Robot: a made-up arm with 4 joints. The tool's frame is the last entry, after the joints. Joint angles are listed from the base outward.
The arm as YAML. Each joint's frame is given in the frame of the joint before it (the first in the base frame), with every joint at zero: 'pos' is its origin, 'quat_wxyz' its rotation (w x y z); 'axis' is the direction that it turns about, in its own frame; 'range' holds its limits. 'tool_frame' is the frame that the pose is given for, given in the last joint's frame.
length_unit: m
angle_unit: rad
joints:
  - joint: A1
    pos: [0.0, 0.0, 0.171]
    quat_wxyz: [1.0, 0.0, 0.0, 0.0]
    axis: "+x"
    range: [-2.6, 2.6]
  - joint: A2
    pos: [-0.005, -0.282, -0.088]
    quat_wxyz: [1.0, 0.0, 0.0, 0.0]
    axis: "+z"
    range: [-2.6, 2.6]
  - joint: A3
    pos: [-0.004, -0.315, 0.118]
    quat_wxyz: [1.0, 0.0, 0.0, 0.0]
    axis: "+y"
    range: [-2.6, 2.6]
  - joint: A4
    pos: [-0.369, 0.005, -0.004]
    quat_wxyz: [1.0, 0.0, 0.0, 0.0]
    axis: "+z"
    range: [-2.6, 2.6]
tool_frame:
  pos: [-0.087, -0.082, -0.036]
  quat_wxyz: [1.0, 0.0, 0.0, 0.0]
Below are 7 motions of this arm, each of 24 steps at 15 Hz.
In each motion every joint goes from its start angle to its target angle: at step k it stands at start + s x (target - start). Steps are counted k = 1, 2, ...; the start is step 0. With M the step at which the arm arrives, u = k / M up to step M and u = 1 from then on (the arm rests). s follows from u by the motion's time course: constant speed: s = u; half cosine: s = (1 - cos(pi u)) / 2; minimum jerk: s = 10 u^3 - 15 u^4 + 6 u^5.
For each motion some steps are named. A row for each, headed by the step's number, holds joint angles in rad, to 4 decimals.
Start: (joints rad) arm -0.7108 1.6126 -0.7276 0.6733
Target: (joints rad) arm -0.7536 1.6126 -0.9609 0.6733
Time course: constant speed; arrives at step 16
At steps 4, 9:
4: -0.7215 1.6126 -0.7859 0.6733
9: -0.7349 1.6126 -0.8588 0.6733

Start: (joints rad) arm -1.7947 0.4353 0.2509 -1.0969
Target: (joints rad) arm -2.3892 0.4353 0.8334 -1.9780
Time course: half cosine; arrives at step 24
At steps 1, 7, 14, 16, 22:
1: -1.7972 0.4353 0.2534 -1.1007
7: -1.9110 0.4353 0.3648 -1.2693
14: -2.1689 0.4353 0.6175 -1.6515
16: -2.2406 0.4353 0.6878 -1.7577
22: -2.3791 0.4353 0.8235 -1.9630

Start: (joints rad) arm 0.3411 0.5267 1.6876 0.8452
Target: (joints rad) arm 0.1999 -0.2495 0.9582 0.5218
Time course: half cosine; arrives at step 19
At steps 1, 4, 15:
1: 0.3401 0.5214 1.6826 0.8430
4: 0.3262 0.4449 1.6107 0.8111
15: 0.2148 -0.1677 1.0351 0.5559

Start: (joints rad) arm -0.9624 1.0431 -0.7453 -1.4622
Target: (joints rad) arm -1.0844 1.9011 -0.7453 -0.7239
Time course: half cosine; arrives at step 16
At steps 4, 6, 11, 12, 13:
4: -0.9803 1.1688 -0.7453 -1.3541
6: -1.0001 1.3079 -0.7453 -1.2343
11: -1.0573 1.7104 -0.7453 -0.8880
12: -1.0665 1.7754 -0.7453 -0.8320
13: -1.0741 1.8288 -0.7453 -0.7861

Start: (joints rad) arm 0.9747 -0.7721 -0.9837 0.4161
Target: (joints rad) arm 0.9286 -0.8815 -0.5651 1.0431
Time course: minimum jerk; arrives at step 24
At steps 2, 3, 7, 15, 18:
2: 0.9745 -0.7727 -0.9816 0.4193
3: 0.9740 -0.7739 -0.9770 0.4262
7: 0.9677 -0.7888 -0.9200 0.5115
15: 0.9413 -0.8514 -0.6803 0.8705
18: 0.9334 -0.8702 -0.6084 0.9782

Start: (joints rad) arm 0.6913 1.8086 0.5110 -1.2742
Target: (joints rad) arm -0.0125 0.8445 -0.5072 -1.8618
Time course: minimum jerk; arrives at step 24
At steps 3, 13, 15, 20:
3: 0.6800 1.7931 0.4947 -1.2836
13: 0.2847 1.2516 -0.0773 -1.6137
15: 0.1812 1.1098 -0.2270 -1.7001
20: 0.0125 0.8787 -0.4711 -1.8409

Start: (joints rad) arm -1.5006 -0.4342 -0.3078 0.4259
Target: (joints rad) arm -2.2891 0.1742 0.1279 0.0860
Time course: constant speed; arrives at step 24
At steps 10, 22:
10: -1.8291 -0.1807 -0.1263 0.2843
22: -2.2234 0.1235 0.0916 0.1143

